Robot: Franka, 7 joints.
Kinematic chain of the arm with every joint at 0, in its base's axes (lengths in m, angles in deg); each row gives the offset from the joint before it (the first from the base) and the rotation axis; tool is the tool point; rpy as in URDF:
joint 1: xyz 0 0 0.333 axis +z
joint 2: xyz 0 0 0 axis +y
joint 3: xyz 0 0 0.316 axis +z
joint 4: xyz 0.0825 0 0 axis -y
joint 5: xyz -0.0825 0 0.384 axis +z
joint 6: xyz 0 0 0 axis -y
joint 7: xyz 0.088 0 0 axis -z
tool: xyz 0 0 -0.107 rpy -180 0 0
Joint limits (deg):
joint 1: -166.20..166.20
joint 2: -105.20..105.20
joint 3: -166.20..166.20
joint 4: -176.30..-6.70
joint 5: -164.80..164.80
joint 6: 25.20..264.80
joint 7: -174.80..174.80
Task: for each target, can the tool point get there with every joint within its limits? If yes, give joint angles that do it. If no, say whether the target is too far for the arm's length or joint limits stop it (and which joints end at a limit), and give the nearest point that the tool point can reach.
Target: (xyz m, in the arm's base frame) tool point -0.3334 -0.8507 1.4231
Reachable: no: too far | nearest point -0.2011 -0.5131 0.9905 | short by 0.564 m
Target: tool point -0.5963 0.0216 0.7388
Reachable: yes | joints 102.62 12.59 76.38 -86.55 90.55 106.16 22.18
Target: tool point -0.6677 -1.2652 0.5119
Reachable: no: too far | nearest point -0.3973 -0.7529 0.4395 | short by 0.584 m
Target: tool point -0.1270 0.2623 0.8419
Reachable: yes | joints 98.07 -48.40 10.15 -128.61 8.77 175.12 25.25
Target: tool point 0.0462 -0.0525 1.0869
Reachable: yes | joints -4.67 8.43 -130.49 -29.43 6.08 233.16 -131.17
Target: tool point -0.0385 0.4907 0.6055
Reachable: yes | joints 18.06 23.46 103.40 -92.44 128.49 230.55 109.43
